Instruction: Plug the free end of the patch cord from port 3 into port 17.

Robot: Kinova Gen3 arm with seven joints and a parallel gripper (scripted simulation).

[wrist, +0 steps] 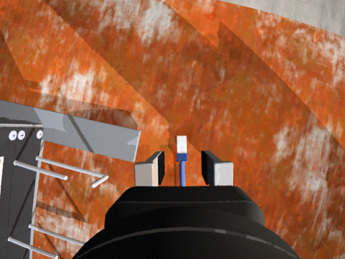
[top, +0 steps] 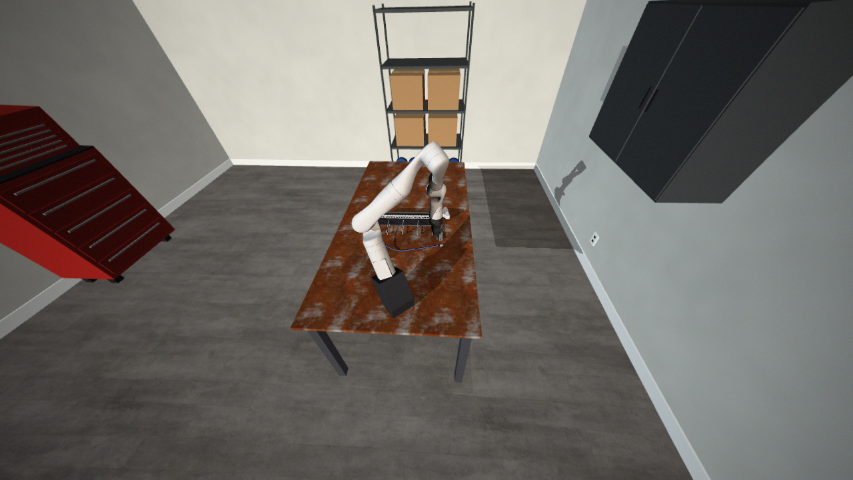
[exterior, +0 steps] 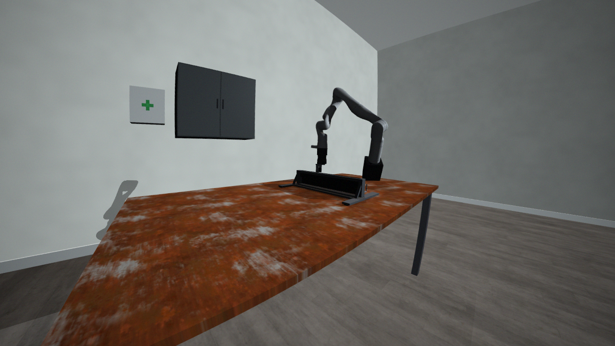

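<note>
Right now the plug is 8 cm below my hand and 1 cm to the right of it.
</note>
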